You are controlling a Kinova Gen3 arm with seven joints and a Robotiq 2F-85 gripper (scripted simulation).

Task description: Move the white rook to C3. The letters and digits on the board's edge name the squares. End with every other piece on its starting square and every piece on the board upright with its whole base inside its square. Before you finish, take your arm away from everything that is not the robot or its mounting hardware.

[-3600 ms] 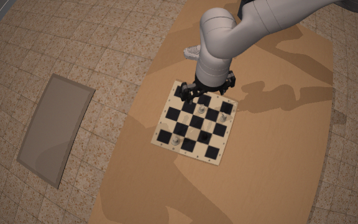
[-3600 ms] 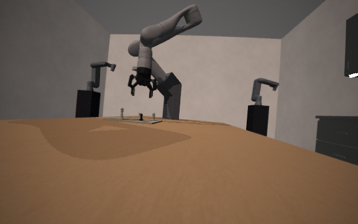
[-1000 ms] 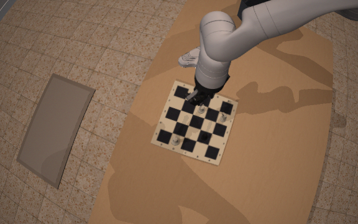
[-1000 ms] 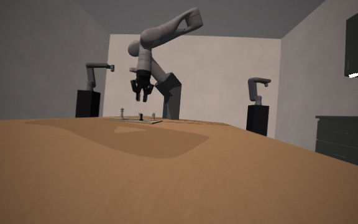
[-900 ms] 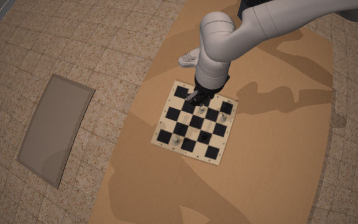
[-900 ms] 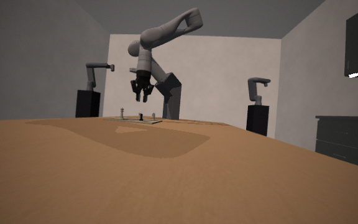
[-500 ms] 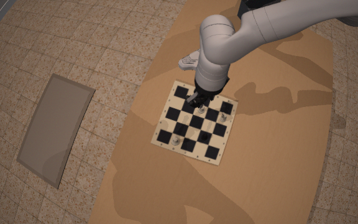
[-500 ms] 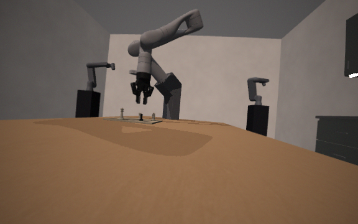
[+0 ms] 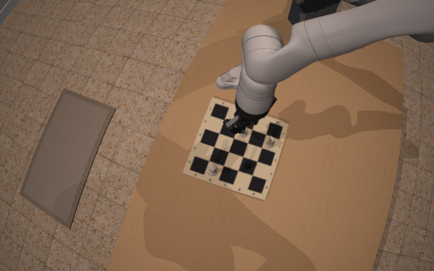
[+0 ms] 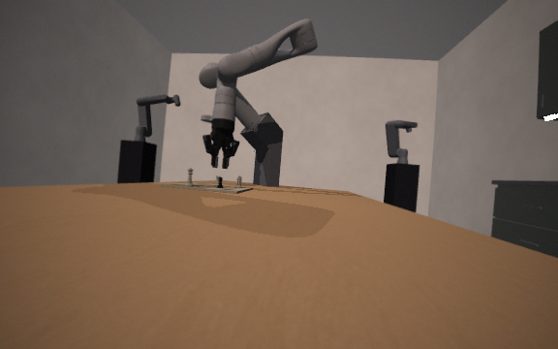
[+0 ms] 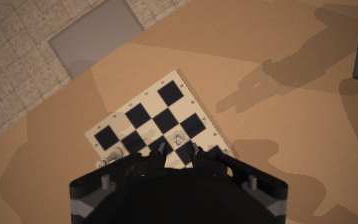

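The chessboard is 40 mm ahead of my hand, 10 mm to the right of it and 80 mm below it. From my hand the other things lie so: black piece: 80 mm ahead, 30 mm to the left, 60 mm below.
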